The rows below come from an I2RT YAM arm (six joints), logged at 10 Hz.
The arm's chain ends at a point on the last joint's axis. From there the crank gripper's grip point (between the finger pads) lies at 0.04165 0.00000 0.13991 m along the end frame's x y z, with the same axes.
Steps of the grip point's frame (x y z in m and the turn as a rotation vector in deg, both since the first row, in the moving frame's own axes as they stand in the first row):
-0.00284, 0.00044, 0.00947, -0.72, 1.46, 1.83
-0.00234, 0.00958, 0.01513, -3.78, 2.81, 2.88
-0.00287, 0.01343, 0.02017, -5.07, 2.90, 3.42
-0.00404, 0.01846, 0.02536, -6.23, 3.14, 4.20
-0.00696, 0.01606, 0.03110, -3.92, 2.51, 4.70
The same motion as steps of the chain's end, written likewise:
-0.00634, -0.00270, 0.01060, -0.72, 1.46, 1.83
-0.00886, -0.00183, 0.01771, -3.78, 2.81, 2.88
-0.00944, -0.00152, 0.02311, -5.07, 2.90, 3.42
-0.01095, 0.00010, 0.02884, -6.23, 3.14, 4.20
-0.01250, 0.00291, 0.03350, -3.92, 2.51, 4.70

